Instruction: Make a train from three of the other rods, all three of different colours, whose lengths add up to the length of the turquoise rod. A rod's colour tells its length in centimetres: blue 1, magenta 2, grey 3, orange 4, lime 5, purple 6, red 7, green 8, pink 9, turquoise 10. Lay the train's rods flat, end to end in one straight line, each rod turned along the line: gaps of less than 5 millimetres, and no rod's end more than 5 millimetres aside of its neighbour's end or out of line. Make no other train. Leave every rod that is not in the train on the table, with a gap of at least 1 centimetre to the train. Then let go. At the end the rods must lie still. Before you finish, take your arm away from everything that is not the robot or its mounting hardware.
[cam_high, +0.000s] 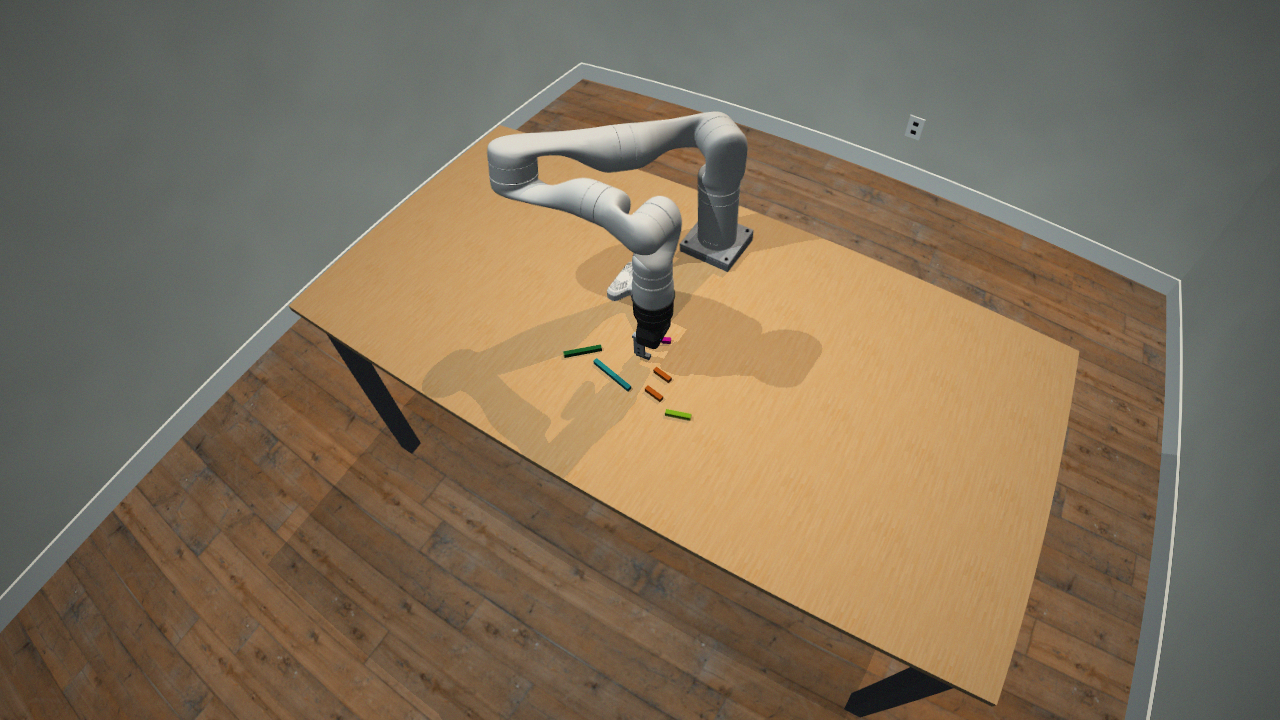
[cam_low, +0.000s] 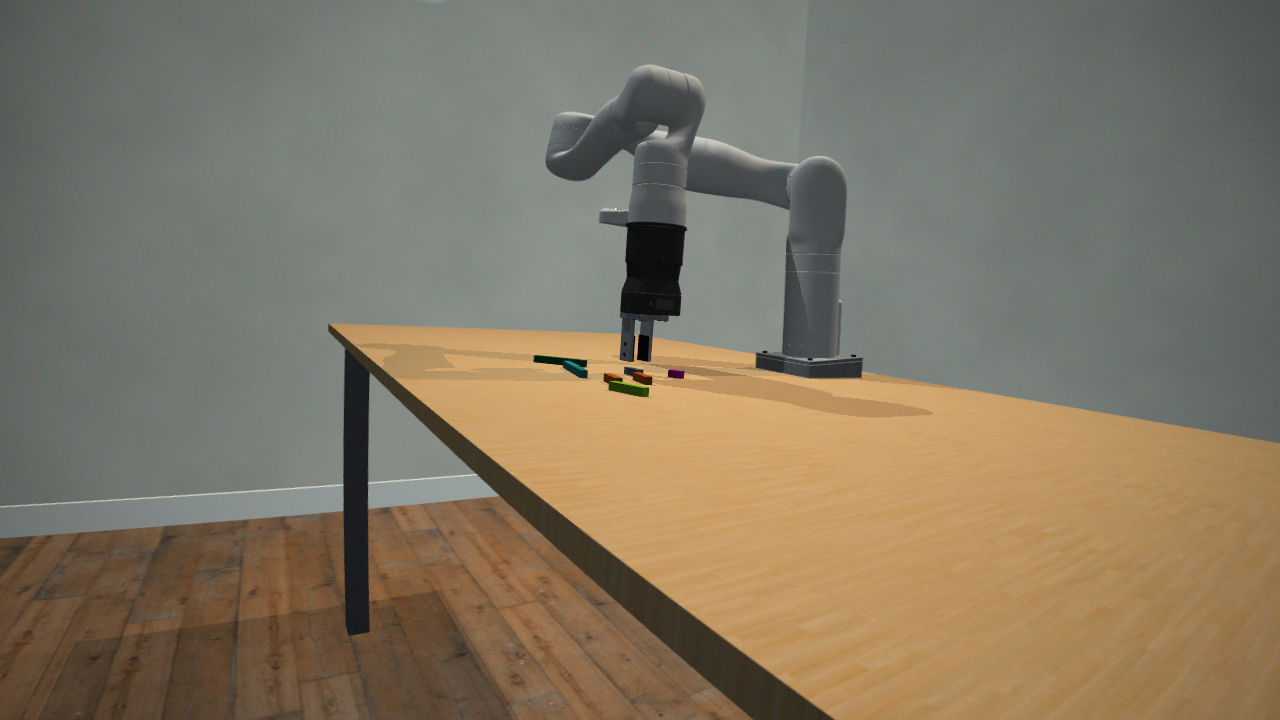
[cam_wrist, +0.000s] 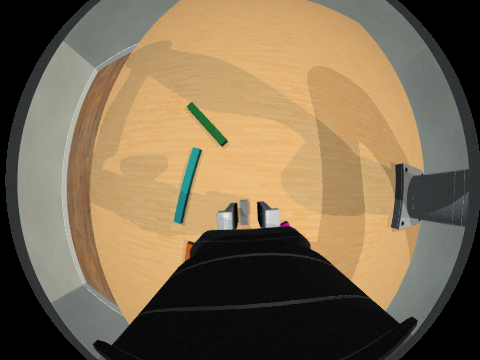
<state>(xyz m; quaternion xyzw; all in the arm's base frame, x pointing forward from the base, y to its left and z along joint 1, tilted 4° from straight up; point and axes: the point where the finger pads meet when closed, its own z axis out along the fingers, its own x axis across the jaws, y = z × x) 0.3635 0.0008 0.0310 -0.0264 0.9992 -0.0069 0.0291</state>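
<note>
Now: the grey rod 30 mm below my hand. From my hand the other things lie so: green rod 50 mm ahead, 110 mm to the right, 30 mm below; then turquoise rod 80 mm ahead, 30 mm to the right, 30 mm below; then magenta rod 50 mm behind, 30 mm to the left, 30 mm below.
</note>
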